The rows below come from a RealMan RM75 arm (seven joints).
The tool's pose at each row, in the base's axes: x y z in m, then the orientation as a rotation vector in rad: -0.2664 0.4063 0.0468 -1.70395 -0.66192 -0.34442; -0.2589 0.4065 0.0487 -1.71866 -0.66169 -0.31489; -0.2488 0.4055 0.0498 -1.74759 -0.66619 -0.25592; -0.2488 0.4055 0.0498 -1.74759 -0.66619 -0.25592; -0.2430 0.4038 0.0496 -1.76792 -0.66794 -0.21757; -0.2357 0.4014 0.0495 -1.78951 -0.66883 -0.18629; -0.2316 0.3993 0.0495 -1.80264 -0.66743 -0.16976; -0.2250 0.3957 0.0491 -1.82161 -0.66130 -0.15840; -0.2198 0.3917 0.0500 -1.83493 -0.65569 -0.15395; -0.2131 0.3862 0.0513 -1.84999 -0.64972 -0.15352; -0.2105 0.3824 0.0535 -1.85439 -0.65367 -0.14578; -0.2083 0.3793 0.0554 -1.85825 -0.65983 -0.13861; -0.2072 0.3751 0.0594 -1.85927 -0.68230 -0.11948; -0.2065 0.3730 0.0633 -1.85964 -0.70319 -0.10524; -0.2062 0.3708 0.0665 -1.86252 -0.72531 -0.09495; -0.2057 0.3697 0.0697 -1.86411 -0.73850 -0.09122
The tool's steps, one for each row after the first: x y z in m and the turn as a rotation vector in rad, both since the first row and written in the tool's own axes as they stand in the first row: 0.0071 0.0029 -0.0012 -0.00399 -0.02184 0.01822; 0.0154 0.0082 -0.0037 -0.01246 -0.06830 0.05091; 0.0154 0.0082 -0.0037 -0.01246 -0.06830 0.05091; 0.0195 0.0120 -0.0060 -0.01989 -0.09833 0.07296; 0.0247 0.0168 -0.0091 -0.03091 -0.12393 0.09188; 0.0274 0.0195 -0.0117 -0.03842 -0.13687 0.10330; 0.0316 0.0242 -0.0159 -0.05278 -0.14557 0.11591; 0.0352 0.0270 -0.0206 -0.06385 -0.14879 0.12375; 0.0399 0.0307 -0.0270 -0.07767 -0.14984 0.12994; 0.0423 0.0310 -0.0315 -0.07976 -0.15799 0.13191; 0.0444 0.0311 -0.0352 -0.08158 -0.16687 0.13205; 0.0465 0.0291 -0.0404 -0.07803 -0.19142 0.12718; 0.0487 0.0267 -0.0434 -0.07533 -0.21194 0.12072; 0.0502 0.0246 -0.0463 -0.07622 -0.23137 0.11175; 0.0521 0.0225 -0.0482 -0.07732 -0.24145 0.10515
